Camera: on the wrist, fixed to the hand. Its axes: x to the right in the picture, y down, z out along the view.
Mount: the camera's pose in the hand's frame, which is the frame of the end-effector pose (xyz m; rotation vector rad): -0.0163 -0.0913 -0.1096 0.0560 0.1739 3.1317
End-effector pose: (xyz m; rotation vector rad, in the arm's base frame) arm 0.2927 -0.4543 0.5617 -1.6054 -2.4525 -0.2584
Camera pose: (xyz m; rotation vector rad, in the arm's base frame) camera 0.2229 -0.5325 0.6598 -2.3722 1.5689 0.2413
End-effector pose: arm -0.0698 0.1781 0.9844 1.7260 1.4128 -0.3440
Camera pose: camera -0.1894 0.2486 1.0209 1.7246 -1.9790 1.3499
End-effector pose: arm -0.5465 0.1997 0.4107 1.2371 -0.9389 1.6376
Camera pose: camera -0.4948 0.3292 0.3763 0.9184 1.0484 -1.0553
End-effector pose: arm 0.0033 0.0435 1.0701 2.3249 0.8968 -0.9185
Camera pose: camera -0.0262 0.1671 1.1370 0.9334 -2.2276 0.7440
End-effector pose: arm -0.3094 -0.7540 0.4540 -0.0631 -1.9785 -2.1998
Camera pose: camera -0.2984 -0.8519 0.3495 -1.3459 0.0249 0.2161
